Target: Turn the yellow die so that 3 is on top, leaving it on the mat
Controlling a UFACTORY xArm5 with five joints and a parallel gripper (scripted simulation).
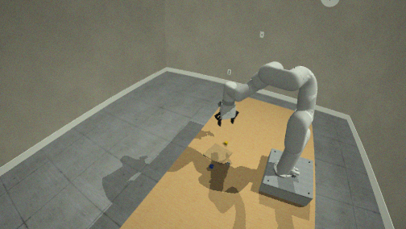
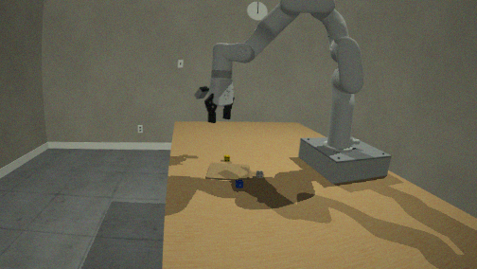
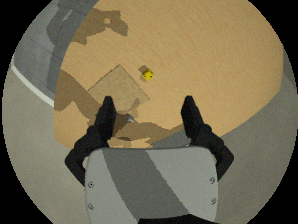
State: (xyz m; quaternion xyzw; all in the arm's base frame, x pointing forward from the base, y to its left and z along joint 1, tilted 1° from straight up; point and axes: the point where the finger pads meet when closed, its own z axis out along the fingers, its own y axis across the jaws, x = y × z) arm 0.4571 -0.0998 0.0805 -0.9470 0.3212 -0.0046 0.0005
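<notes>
Right now the yellow die is 30 mm behind my hand, 20 mm to the left of it and 150 mm below it. Round my hand: blue die 60 mm behind, 250 mm to the left, 150 mm below; grey die 130 mm behind, 180 mm to the left, 150 mm below; tan mat 30 mm behind, 130 mm to the left, 160 mm below.
</notes>
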